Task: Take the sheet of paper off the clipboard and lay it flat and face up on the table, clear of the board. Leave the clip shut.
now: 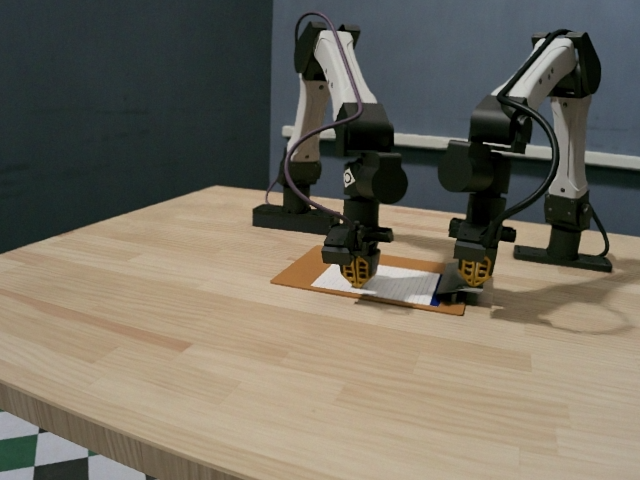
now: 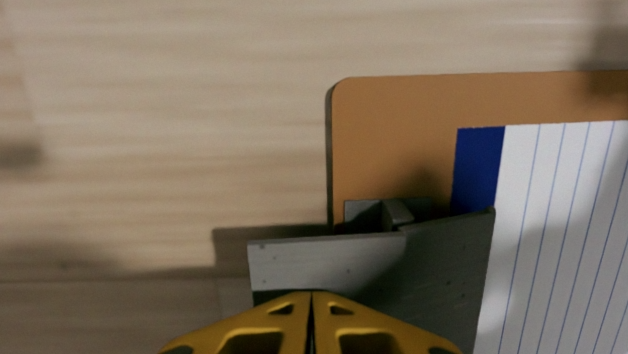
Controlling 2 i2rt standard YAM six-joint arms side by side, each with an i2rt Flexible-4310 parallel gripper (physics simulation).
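Observation:
The brown clipboard (image 1: 299,271) (image 2: 390,110) lies flat on the table. The lined white sheet of paper (image 1: 403,286) (image 2: 560,200) lies face up on it, with a blue band at its clip end. The grey metal clip (image 1: 454,285) (image 2: 445,270) is tilted, its rear lever pressed low and its front edge raised over the blue band. My left gripper (image 1: 474,285) (image 2: 311,308) is shut and empty, its fingertips on the clip's lever. My right gripper (image 1: 356,285) is shut on the paper near its front edge, which bulges slightly there. The fingertips partly hide the grip.
The wooden table (image 1: 258,372) extends in front of the board and to both sides. The two arm bases (image 1: 289,219) (image 1: 563,258) stand behind the board. A wall with a pale rail rises behind them.

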